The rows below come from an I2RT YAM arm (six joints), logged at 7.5 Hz.
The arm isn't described. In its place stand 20 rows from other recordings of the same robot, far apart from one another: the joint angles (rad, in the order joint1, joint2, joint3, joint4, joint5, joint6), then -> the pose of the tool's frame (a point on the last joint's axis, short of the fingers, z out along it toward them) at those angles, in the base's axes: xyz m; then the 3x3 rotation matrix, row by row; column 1 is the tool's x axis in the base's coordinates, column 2 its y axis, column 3 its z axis.
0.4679, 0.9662, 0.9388, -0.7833, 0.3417, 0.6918 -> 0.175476 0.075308 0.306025; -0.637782 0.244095 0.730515; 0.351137 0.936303 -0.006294; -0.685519 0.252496 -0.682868
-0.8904, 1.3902, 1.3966, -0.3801, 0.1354, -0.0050 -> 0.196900 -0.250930 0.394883; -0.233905 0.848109 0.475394; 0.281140 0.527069 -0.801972; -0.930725 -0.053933 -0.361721
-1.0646, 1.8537, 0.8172, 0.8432, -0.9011, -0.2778 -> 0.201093 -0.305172 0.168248; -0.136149 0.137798 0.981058; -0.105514 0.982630 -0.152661; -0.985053 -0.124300 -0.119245
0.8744, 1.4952, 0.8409, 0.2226, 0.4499, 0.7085 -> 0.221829 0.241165 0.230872; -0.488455 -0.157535 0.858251; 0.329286 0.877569 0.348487; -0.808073 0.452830 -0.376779
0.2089, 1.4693, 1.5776, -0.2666, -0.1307, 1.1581 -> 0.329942 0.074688 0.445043; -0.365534 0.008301 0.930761; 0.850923 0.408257 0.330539; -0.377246 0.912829 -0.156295
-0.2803, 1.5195, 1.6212, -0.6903, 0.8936, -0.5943 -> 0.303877 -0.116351 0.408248; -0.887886 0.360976 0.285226; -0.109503 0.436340 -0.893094; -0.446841 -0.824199 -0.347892
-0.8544, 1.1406, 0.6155, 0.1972, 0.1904, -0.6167 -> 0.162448 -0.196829 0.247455; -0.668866 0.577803 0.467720; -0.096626 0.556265 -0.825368; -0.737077 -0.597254 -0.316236
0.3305, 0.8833, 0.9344, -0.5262, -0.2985, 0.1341 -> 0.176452 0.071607 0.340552; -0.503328 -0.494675 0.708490; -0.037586 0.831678 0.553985; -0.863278 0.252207 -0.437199
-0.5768, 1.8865, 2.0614, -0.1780, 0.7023, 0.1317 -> 0.351212 -0.255935 0.465857; 0.123196 0.949802 0.287574; 0.039441 0.284867 -0.957755; -0.991598 0.129334 -0.002366
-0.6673, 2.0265, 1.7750, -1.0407, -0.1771, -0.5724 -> 0.332530 -0.254005 0.242864; -0.944185 0.071035 0.321667; 0.065113 0.997452 -0.029145; -0.322918 -0.006574 -0.946404
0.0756, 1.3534, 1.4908, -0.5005, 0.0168, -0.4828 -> 0.299167 0.022061 0.425354; -0.285889 -0.217439 0.933267; -0.487180 0.871640 0.053842; -0.825181 -0.439276 -0.355124
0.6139, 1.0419, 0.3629, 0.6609, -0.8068, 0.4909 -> 0.159906 0.144141 0.232473; -0.479121 -0.864934 0.149441; 0.061330 0.136850 0.988691; -0.875604 0.482868 -0.012521
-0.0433, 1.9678, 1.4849, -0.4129, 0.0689, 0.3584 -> 0.434844 -0.021293 0.210843; -0.700193 0.354287 0.619847; 0.380610 0.919764 -0.095766; -0.604042 0.168865 -0.778857
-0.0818, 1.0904, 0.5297, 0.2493, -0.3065, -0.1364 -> 0.240214 -0.008916 0.235075; -0.274200 -0.247939 0.929161; -0.107596 0.968036 0.226561; -0.955635 -0.037851 -0.292112
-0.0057, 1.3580, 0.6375, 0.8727, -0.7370, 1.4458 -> 0.287273 0.022289 0.270210; -0.636018 -0.232719 0.735747; 0.738348 0.093645 0.667887; -0.224329 0.968025 0.112268
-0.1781, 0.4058, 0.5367, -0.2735, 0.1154, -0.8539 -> 0.118127 -0.025429 0.293640; -0.309125 0.083891 0.947314; -0.705225 0.648067 -0.287518; -0.638043 -0.756949 -0.141172
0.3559, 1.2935, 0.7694, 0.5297, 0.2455, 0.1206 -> 0.282713 0.095862 0.297364; -0.008045 -0.110011 0.993898; 0.121512 0.986457 0.110171; -0.992557 0.121657 0.005432
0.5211, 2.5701, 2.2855, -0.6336, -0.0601, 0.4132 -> 0.485089 0.280918 0.158066; -0.843308 -0.207399 0.495799; -0.021920 0.935043 0.353856; -0.536983 0.287542 -0.793075
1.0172, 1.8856, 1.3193, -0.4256, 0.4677, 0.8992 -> 0.223193 0.330590 0.195174; -0.766716 -0.047253 0.640245; 0.088561 0.979968 0.178380; -0.635849 0.193468 -0.747172
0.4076, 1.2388, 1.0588, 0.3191, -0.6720, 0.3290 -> 0.254345 0.133963 0.392376; -0.162648 -0.870380 0.464742; 0.205184 0.430880 0.878773; -0.965114 0.238288 0.108506
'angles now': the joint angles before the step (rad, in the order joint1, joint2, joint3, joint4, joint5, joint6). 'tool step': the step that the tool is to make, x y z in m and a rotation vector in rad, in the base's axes. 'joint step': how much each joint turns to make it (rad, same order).
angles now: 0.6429, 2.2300, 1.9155, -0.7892, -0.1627, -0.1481
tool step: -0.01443, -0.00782, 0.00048, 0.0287, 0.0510, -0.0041
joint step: 0.0017, -0.0633, -0.0980, 0.0166, -0.0455, 0.0294
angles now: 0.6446, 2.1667, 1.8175, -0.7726, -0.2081, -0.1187
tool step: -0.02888, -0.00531, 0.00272, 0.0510, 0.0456, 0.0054
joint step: 0.0257, -0.1088, -0.1600, 0.0577, -0.0525, 0.0494
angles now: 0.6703, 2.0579, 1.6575, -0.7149, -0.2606, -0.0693
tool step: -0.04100, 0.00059, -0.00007, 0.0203, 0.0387, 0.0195
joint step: 0.0619, -0.1158, -0.1677, 0.0509, -0.0178, 0.0579
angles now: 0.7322, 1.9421, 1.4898, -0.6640, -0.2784, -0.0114
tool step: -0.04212, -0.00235, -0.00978, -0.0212, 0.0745, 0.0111
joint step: 0.0691, -0.0907, -0.1533, 0.0139, -0.0089, 0.0706
